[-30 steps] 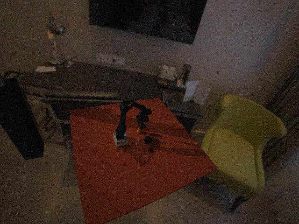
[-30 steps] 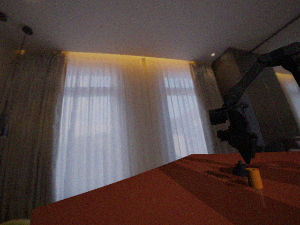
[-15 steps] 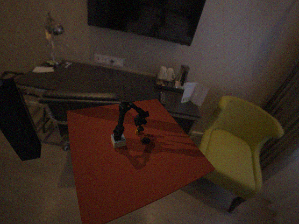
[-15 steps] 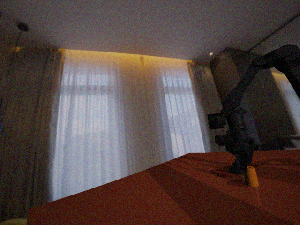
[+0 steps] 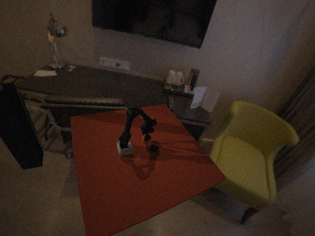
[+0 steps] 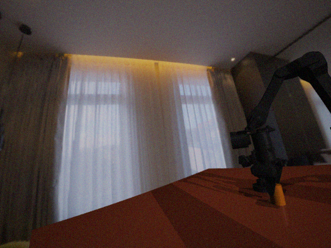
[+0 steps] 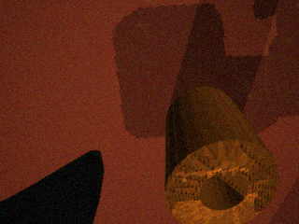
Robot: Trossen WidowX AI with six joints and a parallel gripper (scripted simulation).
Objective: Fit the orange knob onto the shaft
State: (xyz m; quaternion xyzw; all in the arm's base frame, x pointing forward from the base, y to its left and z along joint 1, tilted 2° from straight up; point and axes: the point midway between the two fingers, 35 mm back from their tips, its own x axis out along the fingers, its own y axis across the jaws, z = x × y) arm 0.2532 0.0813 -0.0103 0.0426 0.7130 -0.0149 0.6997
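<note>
Now: the orange knob 10 mm below my gripper tip. Round my gripper tip: round dark pedestal (140 mm to the right, 60 mm ahead, 10 mm below).
</note>
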